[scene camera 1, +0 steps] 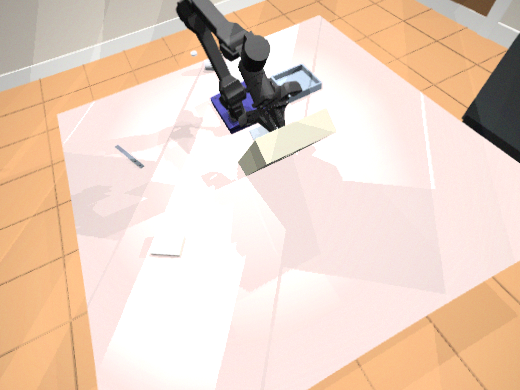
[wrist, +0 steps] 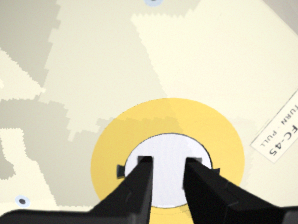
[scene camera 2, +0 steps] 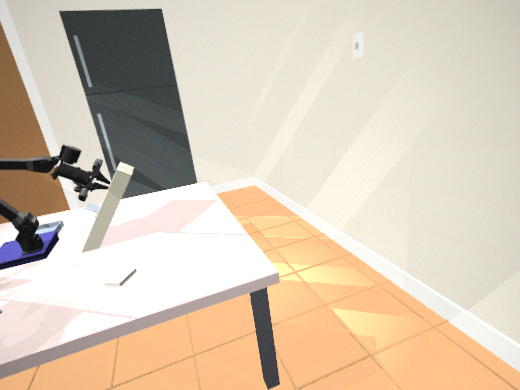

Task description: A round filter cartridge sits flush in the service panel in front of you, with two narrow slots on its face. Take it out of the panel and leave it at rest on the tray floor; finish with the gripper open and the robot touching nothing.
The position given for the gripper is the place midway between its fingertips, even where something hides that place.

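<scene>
The gripper (scene camera 1: 281, 136) appears in the wrist view too, as the gripper (wrist: 166, 163), and scene camera 2 also has the gripper (scene camera 2: 112, 186). A cream service panel (scene camera 1: 266, 150) is part of the scene; the wrist view has the panel (wrist: 88, 88), and so does scene camera 2, with the panel (scene camera 2: 123, 172). The wrist view offers a white round filter cartridge (wrist: 169, 151), whereas scene camera 1 does not show the cartridge, hidden by the cream service panel, and scene camera 2 misses the cartridge, hidden by the panel.
</scene>
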